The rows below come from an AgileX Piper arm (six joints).
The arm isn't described. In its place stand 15 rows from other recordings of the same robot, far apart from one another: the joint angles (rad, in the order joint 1, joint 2, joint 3, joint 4, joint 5, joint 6), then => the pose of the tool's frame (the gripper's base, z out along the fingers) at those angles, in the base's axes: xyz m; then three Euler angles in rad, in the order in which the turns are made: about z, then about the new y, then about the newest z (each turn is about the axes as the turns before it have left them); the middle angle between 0 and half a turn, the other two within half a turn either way.
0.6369 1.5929 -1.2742 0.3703 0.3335 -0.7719 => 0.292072, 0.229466, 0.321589, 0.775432, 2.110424, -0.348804
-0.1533 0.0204 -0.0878 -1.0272 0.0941 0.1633 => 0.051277, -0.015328, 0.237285, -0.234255, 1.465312, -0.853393
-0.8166 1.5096 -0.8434 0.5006 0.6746 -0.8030 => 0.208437, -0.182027, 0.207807, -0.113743, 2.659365, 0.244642
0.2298 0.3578 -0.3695 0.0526 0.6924 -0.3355 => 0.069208, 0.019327, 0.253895, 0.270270, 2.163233, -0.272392
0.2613 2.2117 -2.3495 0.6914 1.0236 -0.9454 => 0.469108, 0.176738, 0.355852, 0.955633, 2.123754, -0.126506
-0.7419 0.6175 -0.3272 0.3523 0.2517 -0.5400 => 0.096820, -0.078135, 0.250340, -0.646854, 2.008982, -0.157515
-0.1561 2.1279 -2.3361 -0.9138 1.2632 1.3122 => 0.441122, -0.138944, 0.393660, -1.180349, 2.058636, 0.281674
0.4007 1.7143 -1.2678 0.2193 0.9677 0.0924 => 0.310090, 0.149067, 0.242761, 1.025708, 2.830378, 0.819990
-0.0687 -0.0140 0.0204 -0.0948 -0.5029 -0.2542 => 0.041379, 0.001314, 0.249766, -0.014091, 0.989676, -0.367320
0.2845 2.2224 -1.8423 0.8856 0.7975 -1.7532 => 0.463202, 0.187990, 0.214964, 1.084636, 2.259123, -0.466655
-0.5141 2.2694 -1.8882 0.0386 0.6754 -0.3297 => 0.444335, -0.248418, 0.187796, -0.471493, 2.539405, -0.264450
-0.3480 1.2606 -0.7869 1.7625 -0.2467 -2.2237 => 0.247552, -0.113010, 0.292369, -0.613780, 1.991748, -0.566149
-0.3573 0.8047 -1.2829 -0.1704 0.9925 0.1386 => 0.102481, -0.052052, 0.469420, -0.513164, 1.986670, -0.018574
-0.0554 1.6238 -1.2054 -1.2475 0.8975 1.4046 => 0.339843, -0.086406, 0.302387, -1.024556, 2.023762, -0.240640
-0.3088 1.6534 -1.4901 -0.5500 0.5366 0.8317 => 0.362686, -0.141222, 0.358619, -0.622440, 2.094282, 0.185996
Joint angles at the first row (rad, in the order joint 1, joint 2, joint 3, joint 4, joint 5, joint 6):
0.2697 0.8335 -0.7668 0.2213 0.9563 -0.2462
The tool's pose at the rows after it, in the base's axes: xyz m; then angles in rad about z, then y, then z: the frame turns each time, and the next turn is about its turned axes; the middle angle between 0 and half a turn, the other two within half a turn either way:
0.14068, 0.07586, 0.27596, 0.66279, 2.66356, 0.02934
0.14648, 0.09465, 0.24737, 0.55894, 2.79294, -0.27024
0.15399, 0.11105, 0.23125, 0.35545, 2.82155, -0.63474
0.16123, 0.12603, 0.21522, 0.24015, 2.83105, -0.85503
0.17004, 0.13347, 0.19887, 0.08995, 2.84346, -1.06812
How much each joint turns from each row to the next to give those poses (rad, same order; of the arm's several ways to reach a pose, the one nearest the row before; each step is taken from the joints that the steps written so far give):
0.1658 0.1189 0.0635 -0.0931 -0.0110 -0.0024
0.1414 0.1164 0.0345 -0.1360 -0.0359 0.0000
0.0948 0.0954 0.0028 -0.1218 -0.0506 0.0000
0.0554 0.0921 0.0000 -0.0708 -0.0573 0.0009
0.0133 0.0856 -0.0001 -0.0609 -0.0420 0.0000

